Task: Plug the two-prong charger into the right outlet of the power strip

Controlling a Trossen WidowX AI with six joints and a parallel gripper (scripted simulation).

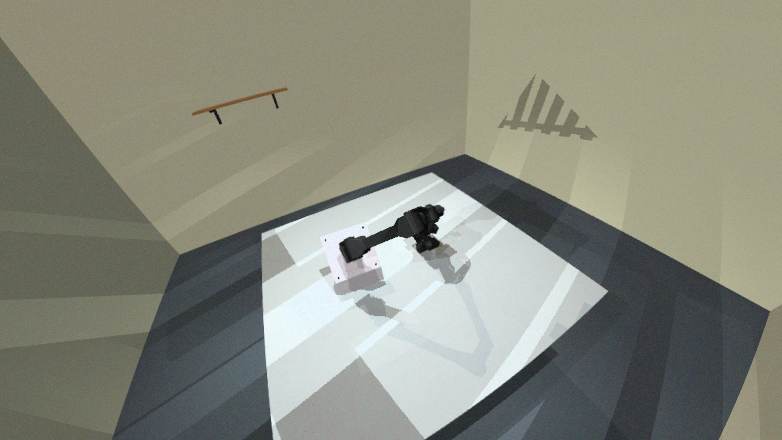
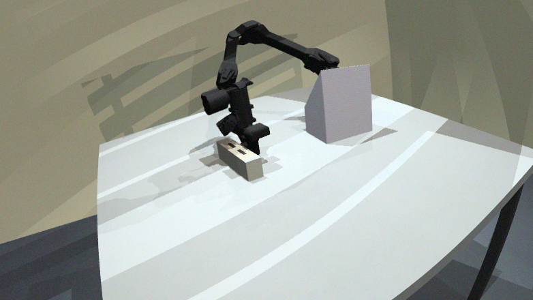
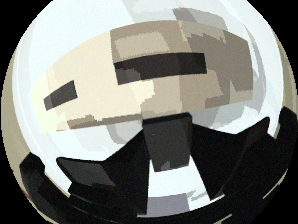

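Now: the black two-prong charger 20 mm ahead of my gripper tip and 10 mm above it.
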